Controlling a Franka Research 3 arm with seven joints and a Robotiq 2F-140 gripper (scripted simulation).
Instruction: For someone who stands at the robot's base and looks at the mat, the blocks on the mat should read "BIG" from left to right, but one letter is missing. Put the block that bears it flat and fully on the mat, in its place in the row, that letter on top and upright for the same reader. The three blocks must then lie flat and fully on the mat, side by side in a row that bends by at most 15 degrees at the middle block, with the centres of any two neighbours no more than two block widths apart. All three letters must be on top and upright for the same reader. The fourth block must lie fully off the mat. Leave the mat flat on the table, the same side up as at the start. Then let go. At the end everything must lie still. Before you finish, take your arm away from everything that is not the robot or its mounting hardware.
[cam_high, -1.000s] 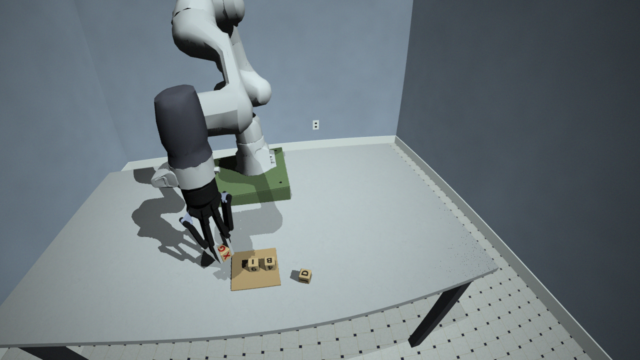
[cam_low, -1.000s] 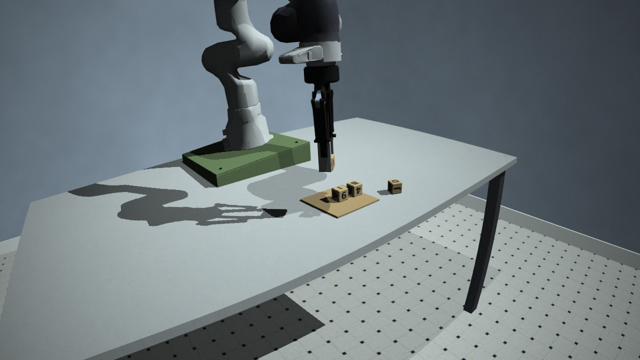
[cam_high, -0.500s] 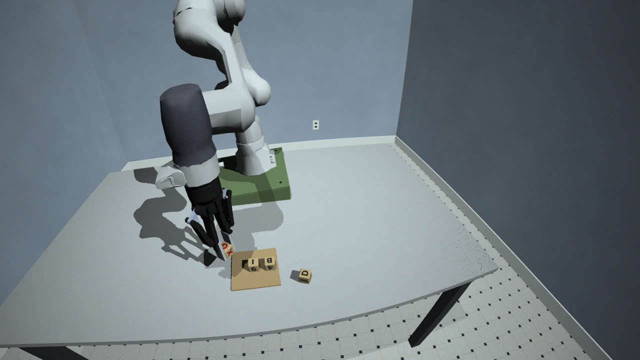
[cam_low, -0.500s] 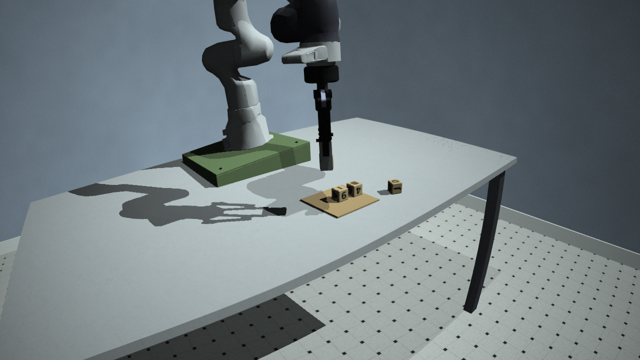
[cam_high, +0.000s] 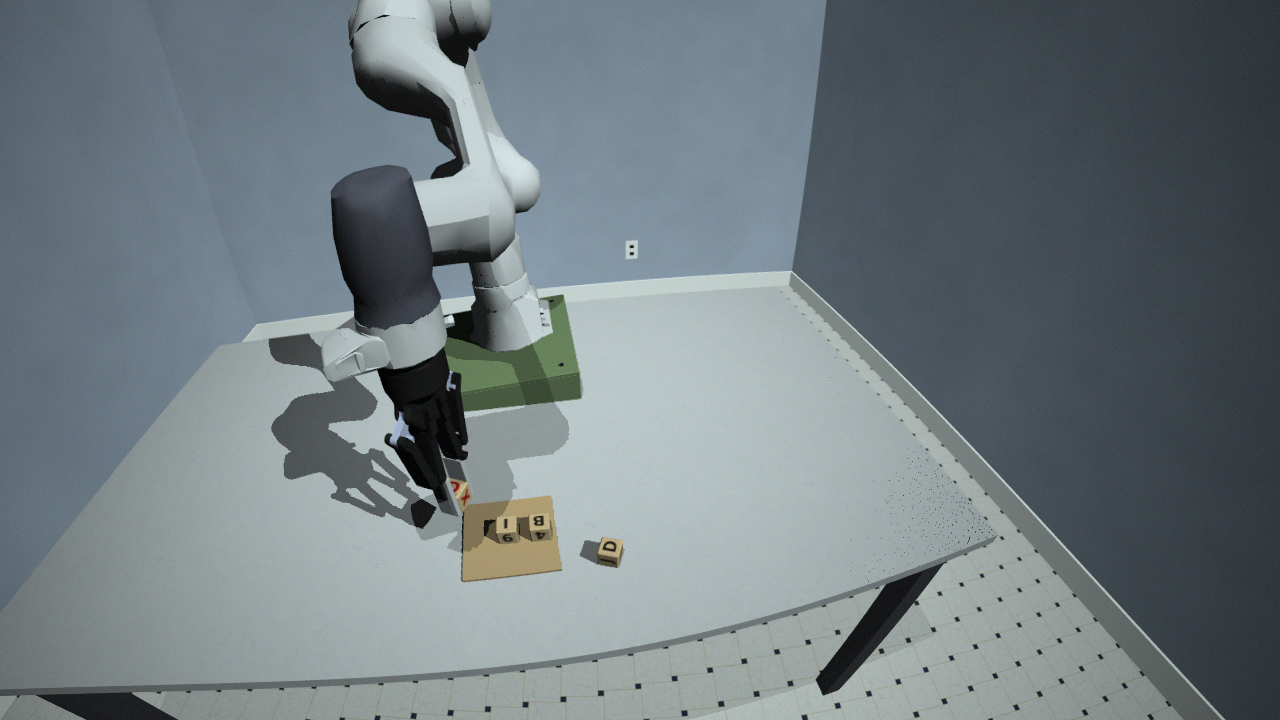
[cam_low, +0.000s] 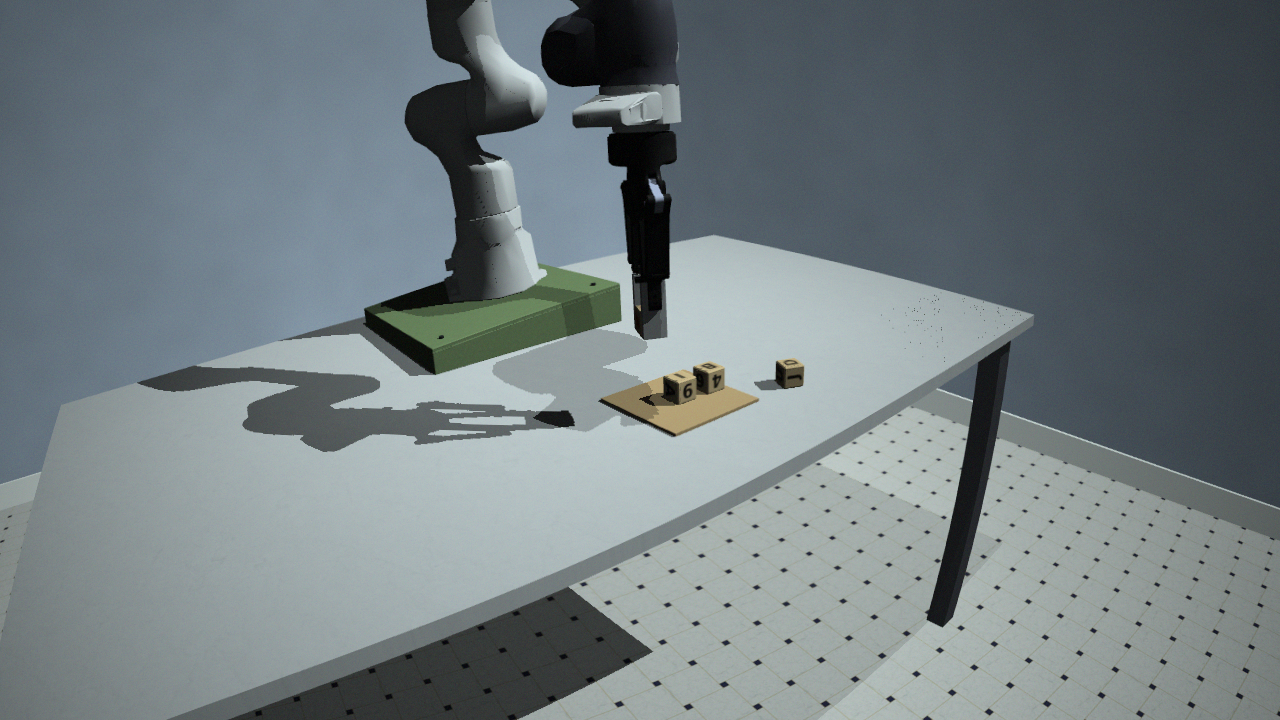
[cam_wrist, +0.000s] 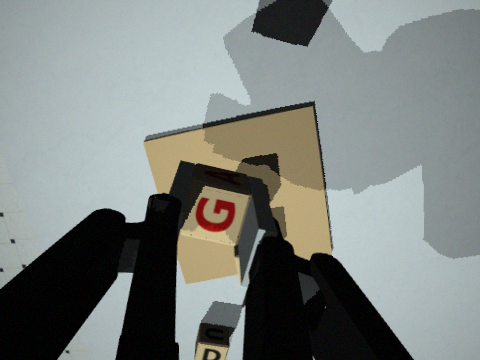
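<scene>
My gripper is now 2 cm past the I block, 5 cm to the right of it and 12 cm above it. The rest, counted from my hand: tan mat: 2 cm behind, 5 cm to the left, 14 cm below; B block: 3 cm behind, 10 cm to the left, 12 cm below; G block: 2 cm below.
</scene>
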